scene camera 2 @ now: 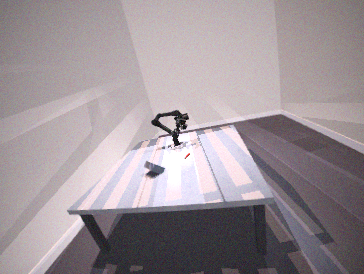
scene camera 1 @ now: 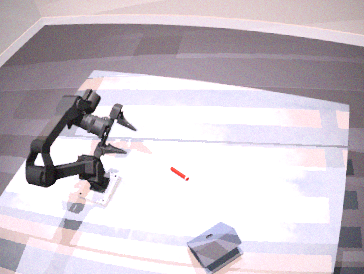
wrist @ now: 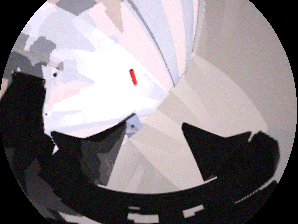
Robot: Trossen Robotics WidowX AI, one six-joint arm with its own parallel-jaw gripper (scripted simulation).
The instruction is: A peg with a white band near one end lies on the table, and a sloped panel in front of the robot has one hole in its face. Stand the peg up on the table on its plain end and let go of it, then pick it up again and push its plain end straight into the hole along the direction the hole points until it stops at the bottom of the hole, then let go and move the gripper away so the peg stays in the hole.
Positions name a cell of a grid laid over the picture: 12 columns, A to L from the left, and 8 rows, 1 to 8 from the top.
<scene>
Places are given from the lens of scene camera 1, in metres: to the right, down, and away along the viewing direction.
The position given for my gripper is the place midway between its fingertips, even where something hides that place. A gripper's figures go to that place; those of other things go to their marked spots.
my gripper (scene camera 1: E5): -0.16, 0.02, 1.07
sloped grey panel (scene camera 1: H7): 0.12, 0.29, 0.90
</scene>
